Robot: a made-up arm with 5 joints.
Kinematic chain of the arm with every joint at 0, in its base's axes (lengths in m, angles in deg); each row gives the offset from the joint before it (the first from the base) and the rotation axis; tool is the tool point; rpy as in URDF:
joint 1: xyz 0.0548 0 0.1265 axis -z
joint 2: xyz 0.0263 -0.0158 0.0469 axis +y
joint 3: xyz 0.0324 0 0.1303 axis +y
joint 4: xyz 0.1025 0 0.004 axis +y
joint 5: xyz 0.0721 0.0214 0 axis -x
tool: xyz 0 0 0 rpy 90 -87.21 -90
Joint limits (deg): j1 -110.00..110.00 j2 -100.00..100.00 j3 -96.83..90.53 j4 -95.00..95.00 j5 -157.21..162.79
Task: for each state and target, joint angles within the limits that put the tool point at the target. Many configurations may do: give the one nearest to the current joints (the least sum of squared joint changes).
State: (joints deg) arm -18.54 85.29 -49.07 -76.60 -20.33
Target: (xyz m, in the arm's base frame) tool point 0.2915 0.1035 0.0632
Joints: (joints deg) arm -22.38 100.00 -34.81 -94.87 -20.33
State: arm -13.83 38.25 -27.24 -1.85 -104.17
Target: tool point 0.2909 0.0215 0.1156
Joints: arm -3.85 39.26 8.56 16.39 -104.17
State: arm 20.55 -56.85 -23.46 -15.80 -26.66
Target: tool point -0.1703 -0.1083 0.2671
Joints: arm -26.98 -100.00 -31.33 -40.62 -26.66
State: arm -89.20 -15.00 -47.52 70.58 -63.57
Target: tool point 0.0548 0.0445 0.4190
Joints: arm -82.77 -35.71 -53.25 74.23 -63.57
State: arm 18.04 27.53 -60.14 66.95 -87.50
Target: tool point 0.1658 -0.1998 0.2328
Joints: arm 62.35 25.77 -38.32 88.76 -87.50
